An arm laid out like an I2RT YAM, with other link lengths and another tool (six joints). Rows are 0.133 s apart.
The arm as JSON. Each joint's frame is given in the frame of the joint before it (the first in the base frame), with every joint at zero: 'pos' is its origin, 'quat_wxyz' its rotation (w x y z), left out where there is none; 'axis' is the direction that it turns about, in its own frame. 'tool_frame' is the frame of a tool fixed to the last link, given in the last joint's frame.
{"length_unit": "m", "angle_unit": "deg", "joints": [
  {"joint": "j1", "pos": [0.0, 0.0, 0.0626], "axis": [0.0, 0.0, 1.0]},
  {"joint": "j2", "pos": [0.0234, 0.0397, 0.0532], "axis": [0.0, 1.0, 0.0]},
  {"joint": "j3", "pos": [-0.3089, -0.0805, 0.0], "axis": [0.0, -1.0, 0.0]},
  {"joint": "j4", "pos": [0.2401, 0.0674, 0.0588], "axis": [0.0, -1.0, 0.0]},
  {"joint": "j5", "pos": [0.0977, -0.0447, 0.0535], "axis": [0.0, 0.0, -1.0]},
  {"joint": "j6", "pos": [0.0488, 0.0, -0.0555], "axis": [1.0, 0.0, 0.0]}
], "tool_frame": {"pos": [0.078, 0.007, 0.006], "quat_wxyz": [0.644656, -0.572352, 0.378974, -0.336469]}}
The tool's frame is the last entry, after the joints.
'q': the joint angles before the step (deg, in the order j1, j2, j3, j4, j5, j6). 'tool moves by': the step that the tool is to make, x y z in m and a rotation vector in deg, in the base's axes. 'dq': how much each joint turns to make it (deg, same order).
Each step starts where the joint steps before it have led.
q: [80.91, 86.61, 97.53, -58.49, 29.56, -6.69]
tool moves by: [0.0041, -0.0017, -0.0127, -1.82, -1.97, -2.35]
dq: [0.39, 0.19, -2.58, 0.93, 3.49, 0.68]
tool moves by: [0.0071, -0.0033, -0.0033, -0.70, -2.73, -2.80]
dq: [-0.01, -0.02, -1.42, 0.91, 3.95, 0.38]
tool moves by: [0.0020, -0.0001, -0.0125, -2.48, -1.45, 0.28]
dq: [0.02, 0.13, -2.51, 1.45, 1.23, -1.70]
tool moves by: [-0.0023, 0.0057, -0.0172, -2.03, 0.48, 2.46]
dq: [-0.02, 0.38, -2.97, 2.67, -1.67, -2.30]
